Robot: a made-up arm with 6 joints. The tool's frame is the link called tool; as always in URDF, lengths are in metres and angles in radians. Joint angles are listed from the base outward. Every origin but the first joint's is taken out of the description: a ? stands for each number. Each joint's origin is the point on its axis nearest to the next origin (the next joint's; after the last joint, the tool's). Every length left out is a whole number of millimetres.
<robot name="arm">
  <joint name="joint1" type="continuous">
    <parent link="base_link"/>
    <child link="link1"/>
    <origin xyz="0 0 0.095"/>
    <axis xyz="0 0 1"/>
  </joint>
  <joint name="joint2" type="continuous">
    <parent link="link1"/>
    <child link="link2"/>
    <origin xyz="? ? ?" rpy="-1.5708 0 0"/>
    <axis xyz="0 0 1"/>
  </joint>
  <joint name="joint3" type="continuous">
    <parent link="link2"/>
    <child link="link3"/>
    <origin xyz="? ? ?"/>
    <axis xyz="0 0 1"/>
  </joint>
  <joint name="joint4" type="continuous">
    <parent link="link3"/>
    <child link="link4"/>
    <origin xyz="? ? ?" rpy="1.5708 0 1.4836"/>
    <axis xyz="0 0 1"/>
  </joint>
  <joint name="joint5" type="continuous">
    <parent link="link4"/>
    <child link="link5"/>
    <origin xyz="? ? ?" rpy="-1.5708 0 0"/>
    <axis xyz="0 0 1"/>
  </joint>
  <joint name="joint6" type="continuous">
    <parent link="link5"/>
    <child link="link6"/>
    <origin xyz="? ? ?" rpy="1.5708 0 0"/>
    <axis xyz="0 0 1"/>
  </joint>
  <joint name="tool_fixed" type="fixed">
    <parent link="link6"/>
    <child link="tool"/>
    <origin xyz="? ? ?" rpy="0 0 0"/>
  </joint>
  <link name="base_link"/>
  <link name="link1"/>
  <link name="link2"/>
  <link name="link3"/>
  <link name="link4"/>
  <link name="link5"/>
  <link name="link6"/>
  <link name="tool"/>
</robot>
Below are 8 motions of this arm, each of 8 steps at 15 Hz.
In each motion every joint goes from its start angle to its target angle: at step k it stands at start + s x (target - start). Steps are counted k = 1, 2, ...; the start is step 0. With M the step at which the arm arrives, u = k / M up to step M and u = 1 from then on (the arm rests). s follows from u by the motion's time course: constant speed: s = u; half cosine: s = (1 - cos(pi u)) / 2; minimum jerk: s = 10 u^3 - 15 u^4 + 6 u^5.
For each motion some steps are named. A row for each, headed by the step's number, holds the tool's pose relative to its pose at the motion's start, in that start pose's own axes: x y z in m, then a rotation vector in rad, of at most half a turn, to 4 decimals.
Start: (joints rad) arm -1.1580 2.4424 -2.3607 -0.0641 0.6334 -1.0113
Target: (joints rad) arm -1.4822 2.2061 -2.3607 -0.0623 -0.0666 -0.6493
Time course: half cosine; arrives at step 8
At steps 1, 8:
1: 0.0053 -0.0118 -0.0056 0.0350 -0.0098 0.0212
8: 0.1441 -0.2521 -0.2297 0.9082 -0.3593 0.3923

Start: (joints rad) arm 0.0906 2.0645 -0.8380 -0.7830 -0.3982 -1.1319
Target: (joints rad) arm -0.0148 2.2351 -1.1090 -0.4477 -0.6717 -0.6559
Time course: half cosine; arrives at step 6
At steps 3, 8:
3: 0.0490 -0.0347 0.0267 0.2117 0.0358 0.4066
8: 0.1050 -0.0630 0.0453 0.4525 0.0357 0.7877

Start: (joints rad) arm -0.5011 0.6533 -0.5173 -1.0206 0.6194 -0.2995
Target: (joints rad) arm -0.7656 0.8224 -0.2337 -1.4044 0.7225 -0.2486
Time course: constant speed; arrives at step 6
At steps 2, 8:
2: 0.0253 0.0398 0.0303 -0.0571 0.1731 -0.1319
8: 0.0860 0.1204 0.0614 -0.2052 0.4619 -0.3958

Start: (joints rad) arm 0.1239 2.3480 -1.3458 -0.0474 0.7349 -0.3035
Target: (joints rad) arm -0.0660 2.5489 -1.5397 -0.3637 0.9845 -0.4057
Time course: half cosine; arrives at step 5
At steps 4, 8:
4: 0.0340 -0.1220 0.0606 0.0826 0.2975 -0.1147
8: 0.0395 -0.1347 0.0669 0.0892 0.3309 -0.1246

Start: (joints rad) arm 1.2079 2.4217 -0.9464 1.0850 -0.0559 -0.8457
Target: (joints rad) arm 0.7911 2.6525 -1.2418 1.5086 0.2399 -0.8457
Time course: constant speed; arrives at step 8
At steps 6, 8:
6: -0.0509 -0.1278 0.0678 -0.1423 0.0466 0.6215
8: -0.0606 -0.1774 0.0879 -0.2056 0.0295 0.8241

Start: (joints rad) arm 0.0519 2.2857 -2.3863 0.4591 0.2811 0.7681
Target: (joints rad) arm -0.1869 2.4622 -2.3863 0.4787 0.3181 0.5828
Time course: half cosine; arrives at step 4
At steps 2, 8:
2: -0.0690 -0.1025 0.0177 0.1353 -0.0600 -0.0579
8: -0.1384 -0.2088 0.0163 0.2722 -0.1080 -0.1020

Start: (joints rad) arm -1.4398 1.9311 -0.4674 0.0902 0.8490 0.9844
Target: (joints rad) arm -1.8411 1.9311 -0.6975 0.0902 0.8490 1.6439
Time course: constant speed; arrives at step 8
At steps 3, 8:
3: -0.0485 0.0026 -0.0306 -0.1211 0.0425 0.3643
8: -0.1392 -0.0231 -0.0765 -0.2959 0.1588 0.9828

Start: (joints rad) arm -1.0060 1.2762 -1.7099 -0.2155 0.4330 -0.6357
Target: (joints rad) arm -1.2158 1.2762 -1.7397 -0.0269 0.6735 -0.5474
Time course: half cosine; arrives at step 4
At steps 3, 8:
3: 0.0510 -0.0324 -0.0077 -0.0311 0.2216 0.2148
8: 0.0589 -0.0375 -0.0103 -0.0356 0.2561 0.2530

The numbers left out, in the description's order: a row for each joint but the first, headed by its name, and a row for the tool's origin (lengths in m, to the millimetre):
joint2: 0 0 0
joint3: -0.407 -0.056 0
joint4: 0.394 -0.07 0
joint5: 0 0 0
joint6: 0 -0.106 0
tool: 0 0 0

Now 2 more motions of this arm.
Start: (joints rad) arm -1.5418 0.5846 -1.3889 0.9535 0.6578 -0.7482
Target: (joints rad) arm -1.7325 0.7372 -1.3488 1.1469 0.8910 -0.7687
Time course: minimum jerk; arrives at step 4
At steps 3, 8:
3: 0.0644 -0.0391 0.0675 -0.0477 0.2206 0.1617
8: 0.0718 -0.0448 0.0734 -0.0530 0.2413 0.1831

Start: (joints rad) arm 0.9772 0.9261 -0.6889 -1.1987 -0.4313 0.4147
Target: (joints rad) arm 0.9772 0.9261 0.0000 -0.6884 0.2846 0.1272
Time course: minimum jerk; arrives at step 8
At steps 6, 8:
6: 0.2283 0.2098 -0.1391 -0.1847 1.0546 0.2825
8: 0.2432 0.2354 -0.1697 -0.2367 1.1843 0.3033

